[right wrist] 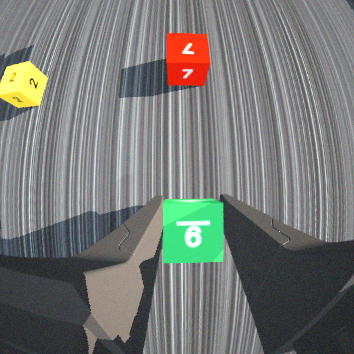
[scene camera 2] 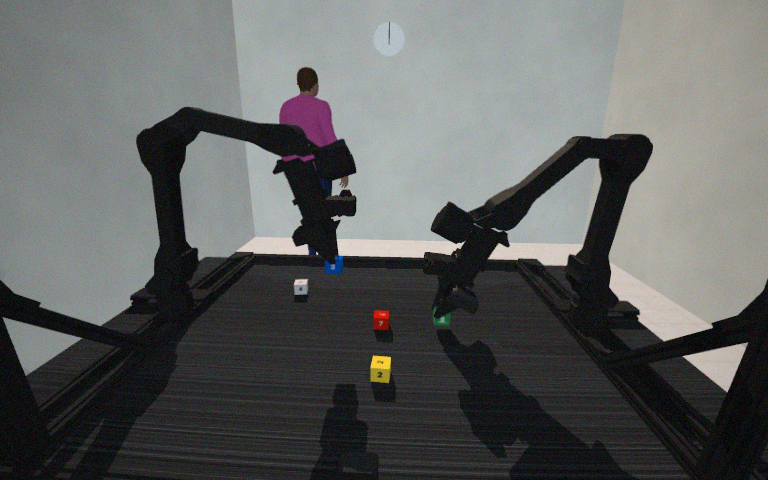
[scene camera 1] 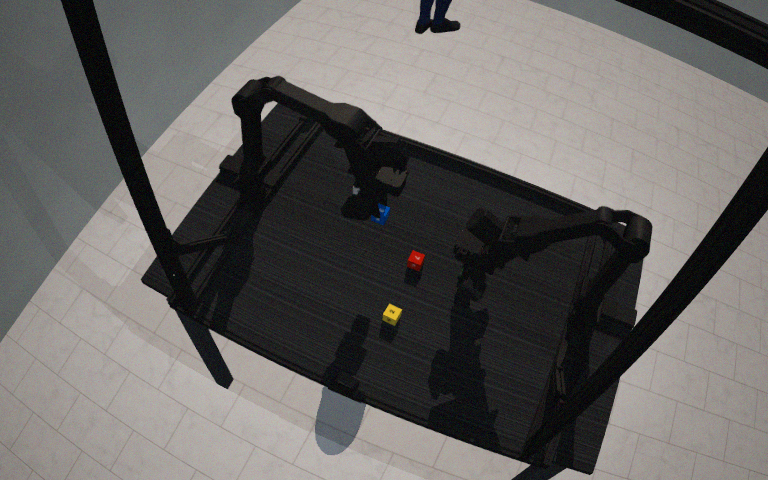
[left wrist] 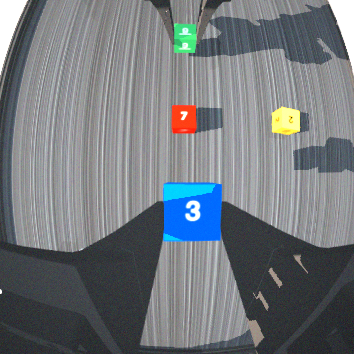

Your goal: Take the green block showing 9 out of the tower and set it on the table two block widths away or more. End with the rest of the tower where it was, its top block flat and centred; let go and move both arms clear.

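Pixels of known places: left gripper, between the fingertips: (scene camera 2: 334,260) (scene camera 1: 381,212) (left wrist: 191,208); right gripper, between the fingertips: (right wrist: 191,201) (scene camera 2: 434,313) (scene camera 1: 460,273) (left wrist: 184,43); left arm's base, origin of its link: (scene camera 2: 176,310) (scene camera 1: 252,195); right arm's base, origin of its link: (scene camera 2: 586,323) (scene camera 1: 580,323).
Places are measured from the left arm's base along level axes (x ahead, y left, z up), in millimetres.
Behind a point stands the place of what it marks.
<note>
The green block showing 9 (scene camera 2: 442,318) @(x 598, y -18, z 14 mm) (left wrist: 185,38) @(x 584, y -2, z 25 mm) (right wrist: 193,231) @(x 598, y -1, z 25 mm) is between the fingers of my right gripper (right wrist: 191,201) @(x 583, y -2, z 16 mm), which is shut on it. The block is at or very near the table top; I cannot tell if it touches. The red 7 block (scene camera 1: 416,260) @(x 471, y -9, z 10 mm) (scene camera 2: 381,320) @(x 469, y -16, z 4 mm) (left wrist: 184,119) @(x 463, y -2, z 10 mm) (right wrist: 187,59) @(x 481, y -1, z 10 mm) stands flat on the table, nothing on top. In the left wrist view, the gap between red and green looks about two block widths. My left gripper (scene camera 2: 334,260) @(x 370, y -2, z 133 mm) (left wrist: 191,208) @(x 370, y -2, z 133 mm) is shut on the blue 3 block (scene camera 1: 381,213) @(x 374, y -10, z 139 mm) (scene camera 2: 334,266) @(x 372, y -18, z 127 mm) (left wrist: 192,212) @(x 369, y -2, z 139 mm), held above the table.
A yellow 2 block (scene camera 1: 391,314) @(x 475, y -169, z 9 mm) (scene camera 2: 380,369) @(x 475, y -178, z 7 mm) (left wrist: 286,121) @(x 469, y -154, z 10 mm) (right wrist: 23,84) @(x 483, y -146, z 6 mm) stands nearer the front than the red block. A white 4 block (scene camera 1: 355,190) @(x 241, y 135, z -3 mm) (scene camera 2: 300,286) @(x 250, y 137, z 4 mm) is at the back left. A person (scene camera 2: 305,118) stands behind the table.
</note>
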